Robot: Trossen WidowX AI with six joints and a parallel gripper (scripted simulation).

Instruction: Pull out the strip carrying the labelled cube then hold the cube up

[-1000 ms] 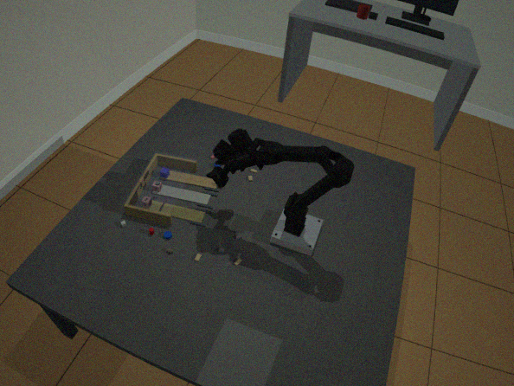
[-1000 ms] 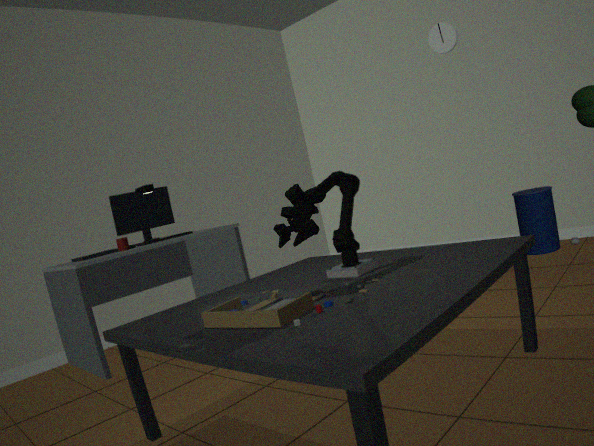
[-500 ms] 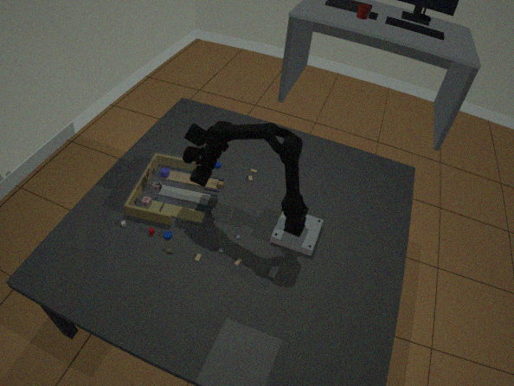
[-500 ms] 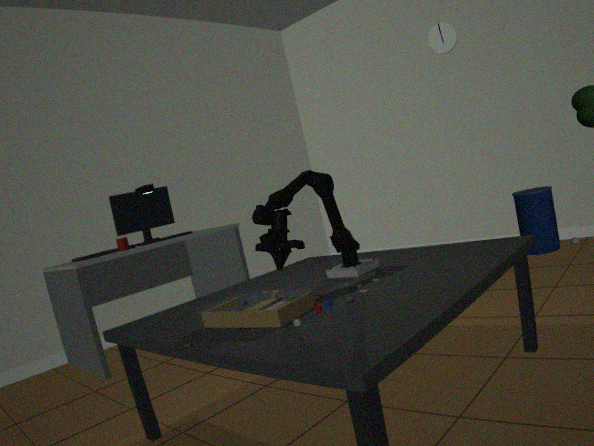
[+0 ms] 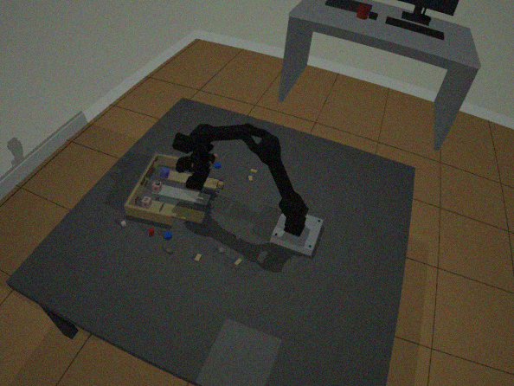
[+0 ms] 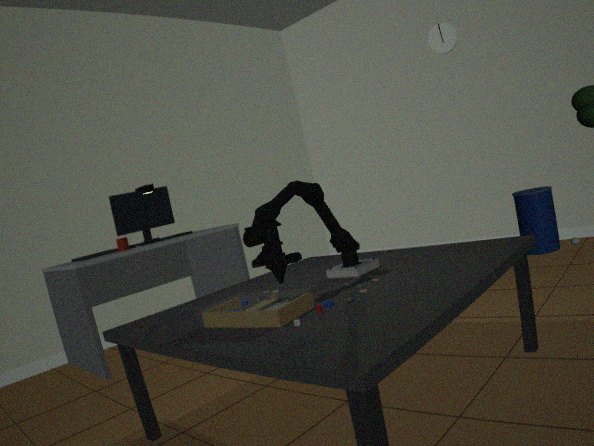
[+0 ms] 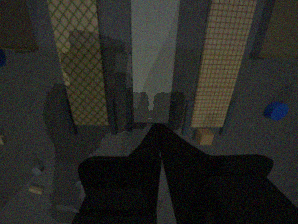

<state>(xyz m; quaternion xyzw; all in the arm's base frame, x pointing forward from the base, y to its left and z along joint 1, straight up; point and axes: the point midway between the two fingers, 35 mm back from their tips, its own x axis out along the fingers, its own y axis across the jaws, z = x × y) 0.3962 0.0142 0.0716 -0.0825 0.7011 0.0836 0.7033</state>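
Right now the strip is 80 mm ahead of my gripper tip, 20 mm to the left of it and 70 mm below it. Also, from my gripper tip: red piece 70 mm ahead, 250 mm to the left, 60 mm below.
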